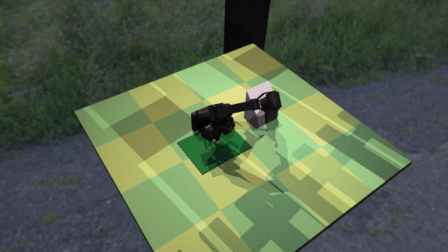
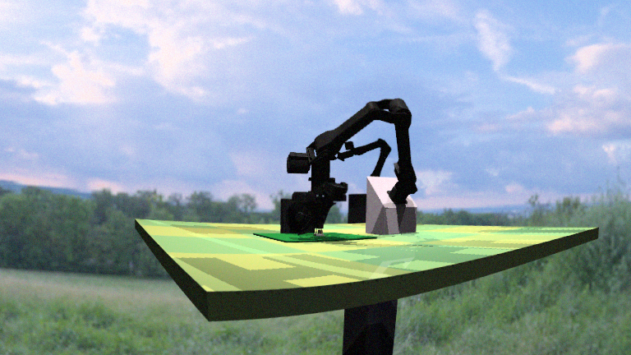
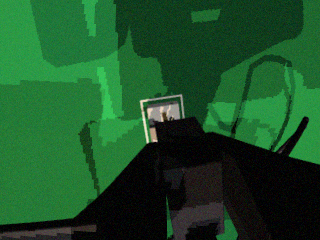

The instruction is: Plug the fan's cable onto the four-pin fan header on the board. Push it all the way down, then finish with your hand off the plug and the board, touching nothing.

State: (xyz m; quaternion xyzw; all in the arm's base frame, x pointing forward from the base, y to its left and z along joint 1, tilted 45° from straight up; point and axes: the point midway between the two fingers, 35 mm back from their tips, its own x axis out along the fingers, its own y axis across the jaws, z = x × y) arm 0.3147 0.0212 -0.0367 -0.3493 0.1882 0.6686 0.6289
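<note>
Right now my gripper tip is 10 mm to the left of the black plug and 10 mm below it. From my gripper tip the other things lie so: green board: 50 mm below, 20 mm ahead; then black fan: 140 mm to the right, 20 mm above.
</note>
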